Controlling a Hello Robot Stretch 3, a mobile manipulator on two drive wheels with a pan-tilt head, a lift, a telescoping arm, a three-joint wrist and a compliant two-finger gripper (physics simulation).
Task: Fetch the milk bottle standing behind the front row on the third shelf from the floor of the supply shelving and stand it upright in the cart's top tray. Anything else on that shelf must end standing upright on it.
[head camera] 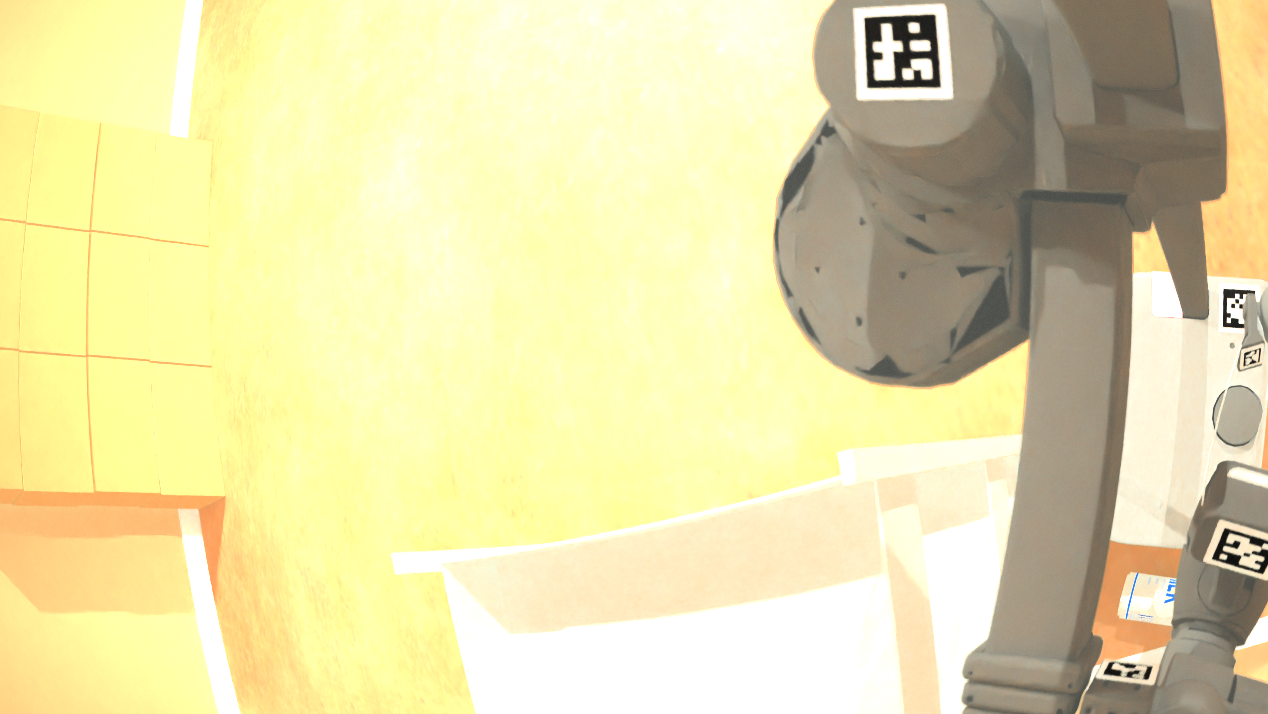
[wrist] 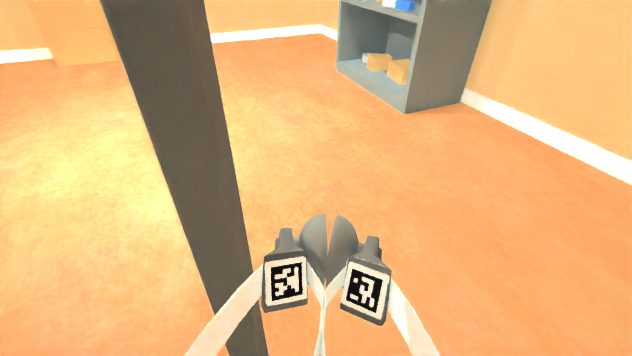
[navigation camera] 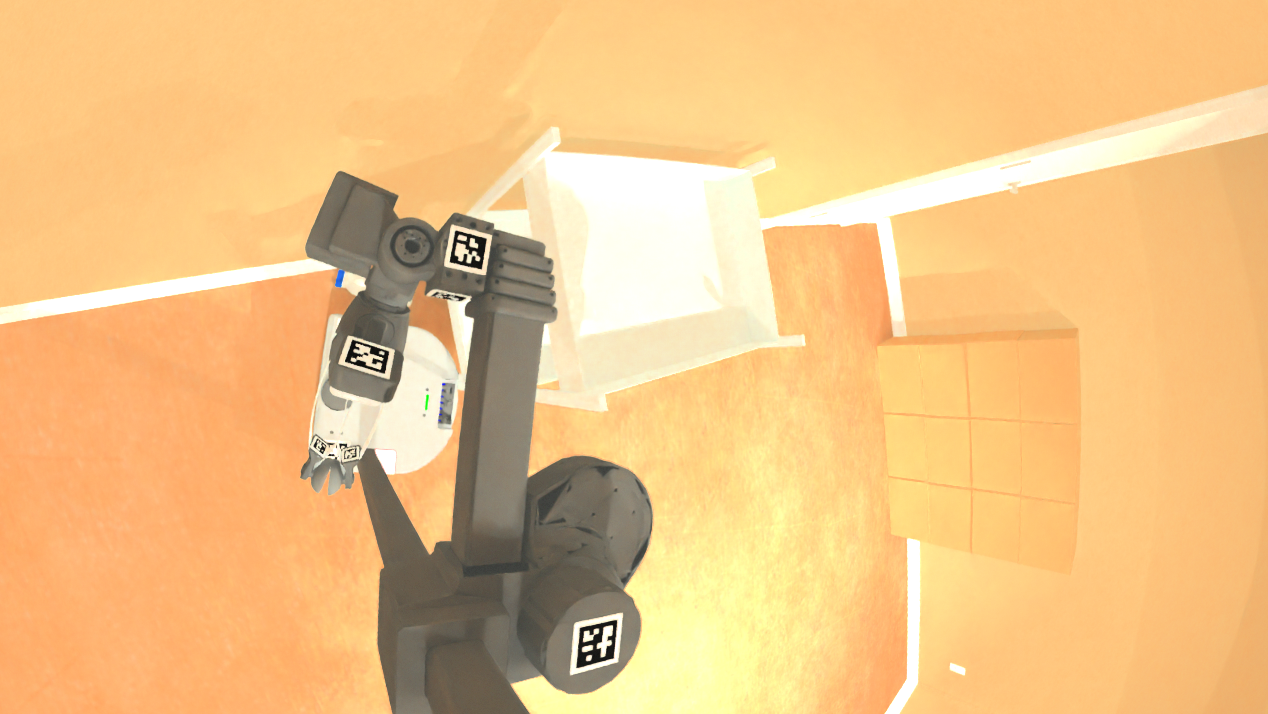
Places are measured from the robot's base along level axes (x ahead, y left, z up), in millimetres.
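Where they show: gripper, fingertip midpoint: [wrist: 328, 238] [navigation camera: 324, 489]; robot's base at its link origin: [head camera: 1231, 415].
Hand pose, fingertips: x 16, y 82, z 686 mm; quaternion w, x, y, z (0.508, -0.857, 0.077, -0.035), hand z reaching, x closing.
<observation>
Things, the pixels of their centre, and the offset from my fingertips.
- milk bottle at the middle of its body: [head camera: 1178, 602] [navigation camera: 375, 286] 61 mm back, 346 mm right, 651 mm down
- blue item at the middle of its body: [wrist: 404, 5] 640 mm ahead, 1827 mm left, 131 mm down
My gripper [navigation camera: 330, 483] [wrist: 328, 238] is shut and empty, its fingertips nearly touching, above my base in the navigation view. At the head view's right edge it is partly cut off. A milk bottle [head camera: 1147, 596] [navigation camera: 339, 278] with a blue cap lies on its side on the floor beside my base, partly hidden by my wrist. The white cart [head camera: 674, 567] [navigation camera: 572, 354] stands beside the arm, its top tray washed out by glare. The grey supply shelving [wrist: 445, 60] stands at the upper right of the wrist view. Its third shelf does not show.
Tan boxes [wrist: 379, 62] [wrist: 398, 71] and a pale round item stand on the shelving's lowest shelf. A blue item [wrist: 404, 5] is on the shelf above. My dark mast [wrist: 185, 150] crosses the left of the wrist view. A stack of tan boxes [head camera: 115, 292] [navigation camera: 980, 443] stands against a wall.
</observation>
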